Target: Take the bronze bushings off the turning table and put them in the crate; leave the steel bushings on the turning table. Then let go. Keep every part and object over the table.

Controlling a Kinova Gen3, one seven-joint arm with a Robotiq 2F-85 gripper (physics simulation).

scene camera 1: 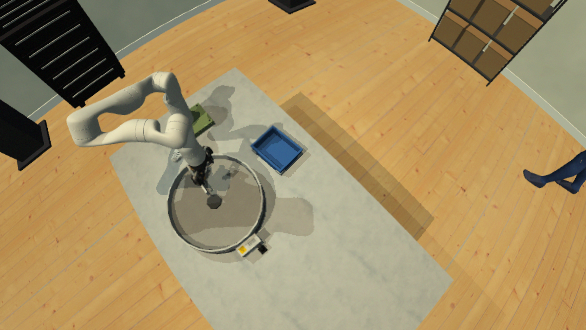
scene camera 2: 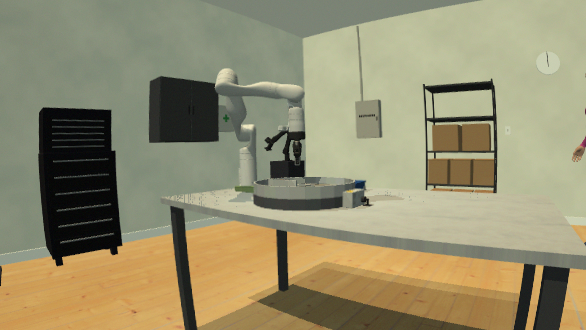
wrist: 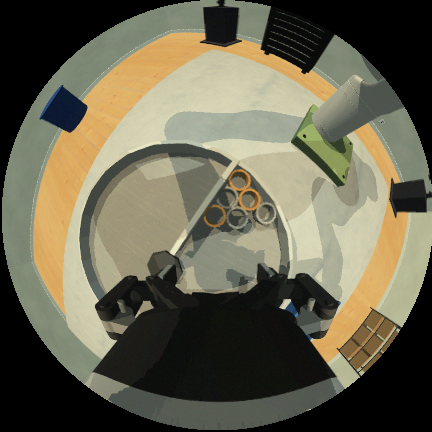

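Three bronze bushings and three steel bushings stand clustered on the turning table, between its rim and a straight divider bar. The bushings cannot be made out in the scene views. My gripper is open and empty. It hangs above the turning table, off to the hub side of the bushings. The blue crate stands beside the turning table; its inside shows no bushings in scene view 1.
A dark hub stands at the turning table's centre. A control box with a black knob sits at its outer rim. The arm's green base plate lies on the table beyond the turning table.
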